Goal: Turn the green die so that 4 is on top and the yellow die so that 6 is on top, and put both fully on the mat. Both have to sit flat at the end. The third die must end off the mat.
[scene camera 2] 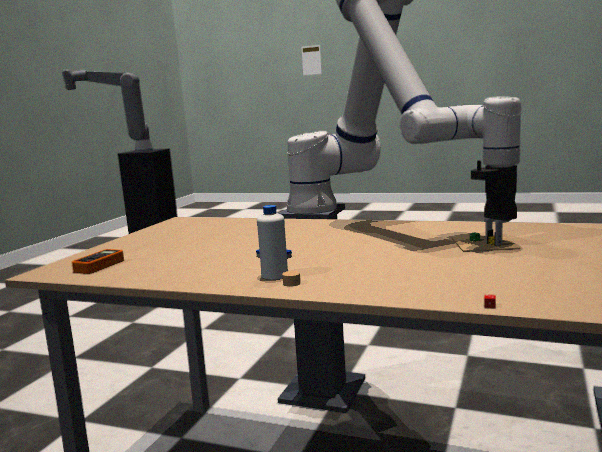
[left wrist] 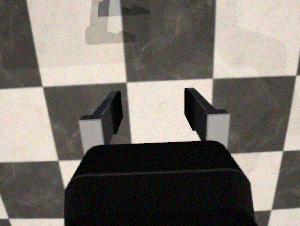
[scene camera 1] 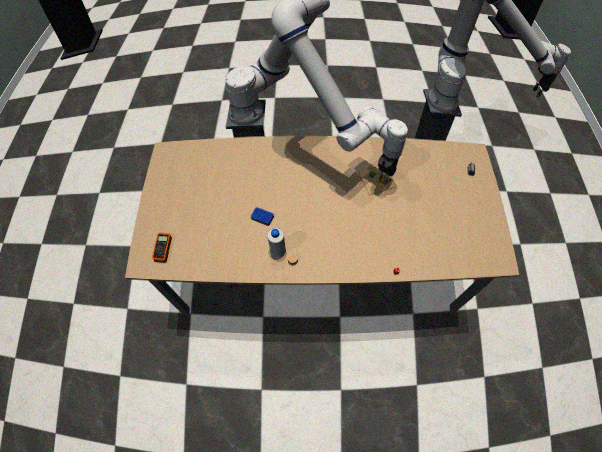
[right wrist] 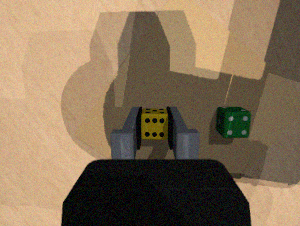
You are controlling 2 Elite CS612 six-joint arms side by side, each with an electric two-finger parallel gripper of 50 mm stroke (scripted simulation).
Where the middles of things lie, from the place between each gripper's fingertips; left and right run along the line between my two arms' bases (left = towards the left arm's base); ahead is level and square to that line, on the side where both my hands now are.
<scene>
Now: the yellow die [right wrist: 154, 122] 10 mm below my right hand [scene camera 2: 493, 243]. Also, from my right hand: thin tan mat [right wrist: 193, 62] (20 mm behind, 20 mm to the right, 20 mm below); then green die [right wrist: 232, 122] (40 mm behind, 50 mm to the right, 10 mm below); then multimeter [scene camera 2: 108, 257] (220 mm ahead, 1030 mm to the right, 10 mm below).
I see the yellow die 470 mm ahead of my left hand, 1120 mm to the right of it and 160 mm below it. Round my left hand: thin tan mat (450 mm ahead, 1140 mm to the right, 170 mm below); then green die (430 mm ahead, 1160 mm to the right, 160 mm below).
</scene>
